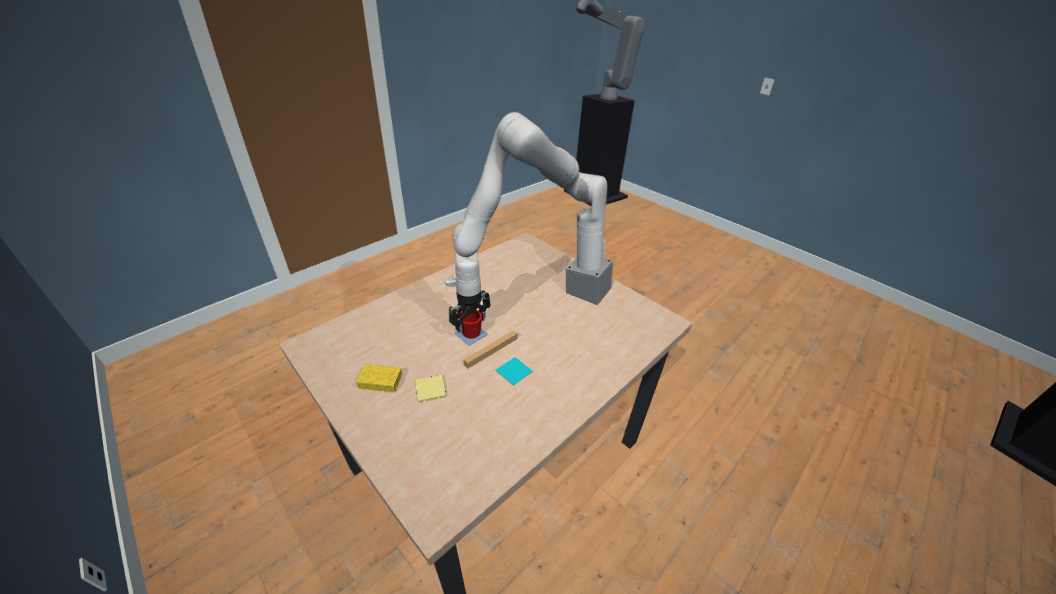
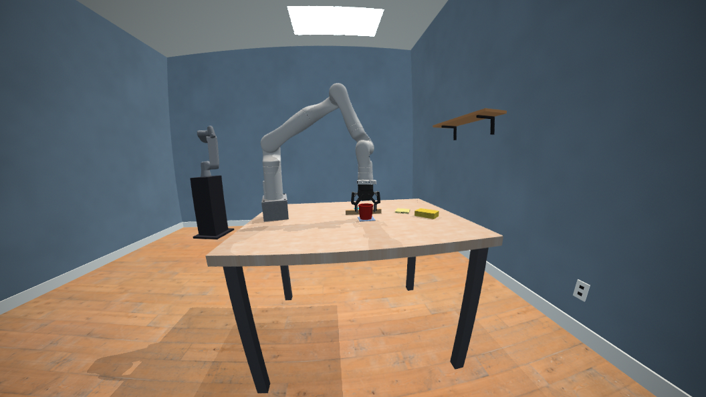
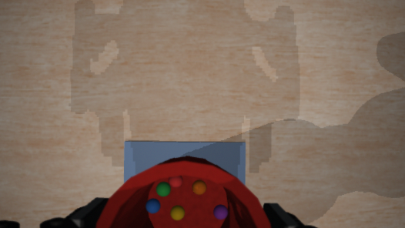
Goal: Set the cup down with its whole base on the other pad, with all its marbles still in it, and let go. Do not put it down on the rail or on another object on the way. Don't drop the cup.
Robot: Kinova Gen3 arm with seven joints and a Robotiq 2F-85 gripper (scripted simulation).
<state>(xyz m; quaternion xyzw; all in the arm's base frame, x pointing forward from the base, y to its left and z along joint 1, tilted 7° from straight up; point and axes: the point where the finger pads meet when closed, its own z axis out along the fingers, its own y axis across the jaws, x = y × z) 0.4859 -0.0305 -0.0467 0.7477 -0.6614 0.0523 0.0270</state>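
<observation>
My hand is 2 cm above the red cup. The rest, counted from my hand: wooden rail (1 cm behind, 11 cm to the left, 4 cm below).
</observation>
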